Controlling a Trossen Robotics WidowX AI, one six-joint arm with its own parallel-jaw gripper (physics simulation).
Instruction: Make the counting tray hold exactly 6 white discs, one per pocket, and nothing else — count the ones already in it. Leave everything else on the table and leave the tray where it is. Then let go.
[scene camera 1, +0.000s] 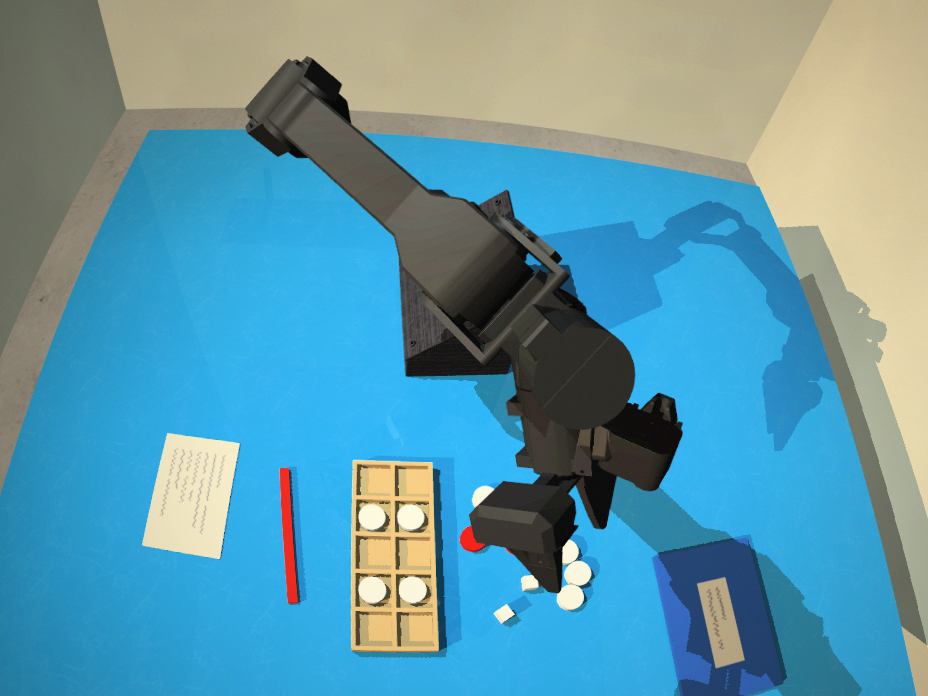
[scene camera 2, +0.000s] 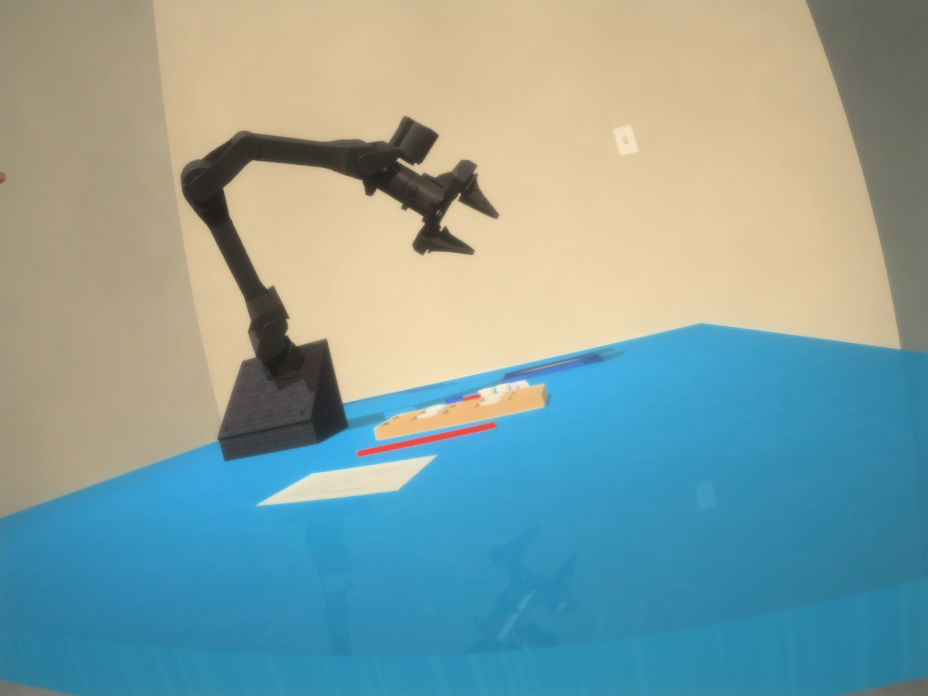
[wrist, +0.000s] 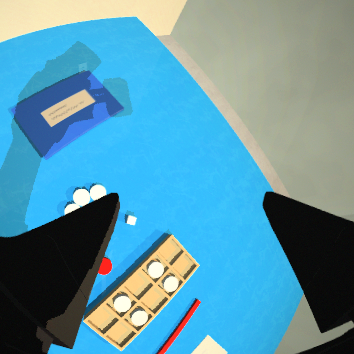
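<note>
The wooden counting tray (scene camera 1: 395, 648) (scene camera 2: 487, 410) (wrist: 159, 307) has two columns of pockets. In scene camera 1, white discs sit in both pockets of its second row (scene camera 1: 372, 517) (scene camera 1: 410, 517) and fourth row (scene camera 1: 372, 590) (scene camera 1: 412, 590); its other pockets are empty. Loose white discs (scene camera 1: 577, 573) (wrist: 81, 196) lie clustered right of the tray, and another white disc (scene camera 1: 483, 495) is partly hidden by the gripper. My gripper (scene camera 1: 577, 558) (scene camera 2: 484, 235) (wrist: 193, 199) is open and empty, high above the table.
A red disc (scene camera 1: 472, 539) (wrist: 104, 266) and white cubes (scene camera 1: 529, 582) (scene camera 1: 504, 614) (wrist: 131, 220) lie near the loose discs. A labelled blue box (scene camera 1: 674, 599) (wrist: 35, 130) is at the right. A red bar (scene camera 1: 289, 539) (scene camera 2: 427, 439) and a written card (scene camera 1: 191, 494) (scene camera 2: 348, 481) lie left of the tray.
</note>
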